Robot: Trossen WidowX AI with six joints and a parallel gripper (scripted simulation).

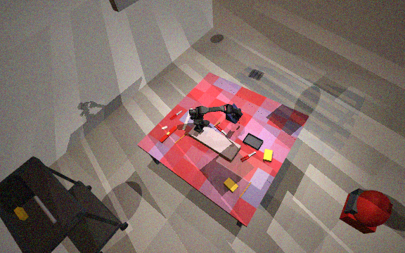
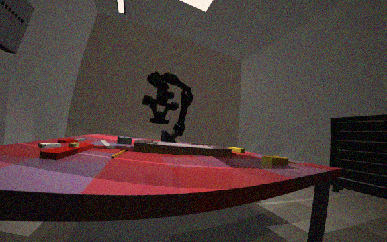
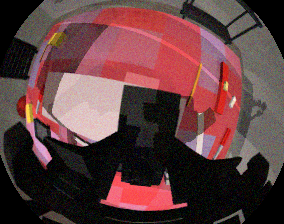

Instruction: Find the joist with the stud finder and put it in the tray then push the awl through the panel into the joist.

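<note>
My gripper tip is now 2 cm past the stud finder and 2 cm below it. The rest, counted from my gripper tip: red bar (22 cm ahead, 26 cm to the right, 15 cm below); white ruler (5 cm behind, 26 cm to the right, 16 cm below); grey block (17 cm behind, 19 cm to the right, 15 cm below).
</note>
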